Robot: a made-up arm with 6 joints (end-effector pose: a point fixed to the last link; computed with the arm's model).
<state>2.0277 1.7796 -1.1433 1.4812 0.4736 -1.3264</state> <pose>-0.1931 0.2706 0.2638 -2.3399 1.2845 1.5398</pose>
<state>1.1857 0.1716 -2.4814 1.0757 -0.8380 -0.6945</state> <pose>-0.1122 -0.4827 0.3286 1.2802 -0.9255 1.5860</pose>
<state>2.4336 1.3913 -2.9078 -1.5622 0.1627 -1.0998</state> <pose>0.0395 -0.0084 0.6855 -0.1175 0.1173 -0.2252</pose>
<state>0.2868 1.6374 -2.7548 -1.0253 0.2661 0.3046</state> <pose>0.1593 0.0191 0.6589 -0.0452 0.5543 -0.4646</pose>
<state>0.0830 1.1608 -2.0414 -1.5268 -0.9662 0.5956</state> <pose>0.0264 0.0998 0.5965 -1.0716 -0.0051 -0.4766</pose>
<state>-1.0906 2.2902 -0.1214 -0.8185 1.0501 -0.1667</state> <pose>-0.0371 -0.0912 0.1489 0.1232 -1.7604 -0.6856</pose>
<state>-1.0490 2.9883 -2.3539 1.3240 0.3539 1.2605</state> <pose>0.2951 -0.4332 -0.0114 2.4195 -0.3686 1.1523</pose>
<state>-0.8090 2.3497 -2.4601 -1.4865 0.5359 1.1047</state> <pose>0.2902 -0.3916 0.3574 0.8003 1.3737 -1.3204</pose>
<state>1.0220 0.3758 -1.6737 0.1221 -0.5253 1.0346</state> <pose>-0.1381 -0.2397 0.5327 0.0497 -0.4157 2.1476</pose>
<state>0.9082 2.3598 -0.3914 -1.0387 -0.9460 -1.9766</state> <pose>0.0713 0.2258 0.0591 -2.2177 -0.7466 0.2881</pose>
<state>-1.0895 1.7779 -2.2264 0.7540 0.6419 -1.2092</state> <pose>0.1981 -0.2743 0.4908 0.0710 1.6208 -0.9791</pose>
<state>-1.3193 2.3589 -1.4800 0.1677 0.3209 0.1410</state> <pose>0.1070 -0.3914 0.0865 1.9451 1.8755 -0.2481</pose>
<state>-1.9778 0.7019 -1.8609 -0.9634 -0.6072 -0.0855</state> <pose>0.1152 0.1272 0.5956 -0.6609 0.2841 -2.8618</pose>
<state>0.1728 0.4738 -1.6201 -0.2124 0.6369 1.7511</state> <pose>-0.0981 -0.0322 0.5080 0.7954 0.7375 1.5393</pose>
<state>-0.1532 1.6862 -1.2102 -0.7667 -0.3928 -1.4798</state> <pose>0.3387 -0.0206 0.3432 -1.7526 0.7869 -1.4989</pose>
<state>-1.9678 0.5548 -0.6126 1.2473 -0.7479 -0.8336</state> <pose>-0.0755 0.0171 0.3800 1.4716 -0.1268 -1.7946</pose>
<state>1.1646 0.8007 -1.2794 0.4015 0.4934 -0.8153</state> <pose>0.0075 0.0730 0.4634 -1.1935 0.9193 0.7083</pose>
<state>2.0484 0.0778 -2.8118 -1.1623 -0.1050 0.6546</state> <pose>0.2437 -0.4955 0.2512 1.3130 -0.4906 1.2447</pose>
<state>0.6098 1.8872 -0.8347 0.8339 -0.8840 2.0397</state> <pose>0.3028 0.1288 0.2324 2.0725 0.6821 1.6371</pose>
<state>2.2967 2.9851 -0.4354 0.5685 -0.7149 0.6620</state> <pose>-0.0664 0.1377 -0.0910 -1.5827 2.2336 -0.2885</pose>
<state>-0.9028 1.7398 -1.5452 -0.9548 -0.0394 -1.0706</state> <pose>0.2286 -0.2837 0.3843 -1.1966 1.8430 -2.0034</pose>
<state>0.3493 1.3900 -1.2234 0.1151 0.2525 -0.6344</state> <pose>0.2414 0.0915 0.3734 -0.8210 1.7156 -0.0906</pose>
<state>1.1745 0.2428 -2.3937 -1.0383 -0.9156 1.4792</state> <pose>-0.2526 -0.3941 0.3711 -0.3544 -1.3794 1.0859</pose>
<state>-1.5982 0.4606 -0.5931 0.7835 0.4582 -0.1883</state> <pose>0.0364 -0.0242 0.3186 1.3679 1.0243 -0.5254</pose>
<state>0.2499 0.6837 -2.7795 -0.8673 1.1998 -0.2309</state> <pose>-0.2378 -0.1476 0.5306 0.5407 0.6982 -0.5247</pose>
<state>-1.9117 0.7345 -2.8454 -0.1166 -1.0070 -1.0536</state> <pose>0.1478 0.3818 0.4557 -0.9809 -2.0612 -2.1493</pose>
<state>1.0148 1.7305 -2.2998 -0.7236 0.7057 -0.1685</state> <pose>0.2059 0.2349 0.5155 -0.8984 1.1917 -0.1236</pose>
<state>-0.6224 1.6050 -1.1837 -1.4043 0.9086 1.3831</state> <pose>0.1633 -0.2307 0.3294 1.2286 1.7433 -1.2591</pose>
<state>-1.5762 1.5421 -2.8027 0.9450 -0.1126 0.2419</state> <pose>-0.0111 -0.0709 0.6835 0.1723 -0.0600 -0.3984</pose>
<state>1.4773 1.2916 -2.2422 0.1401 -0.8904 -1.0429</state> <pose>0.0115 -0.0146 0.6621 0.3722 -0.0218 0.5361</pose>
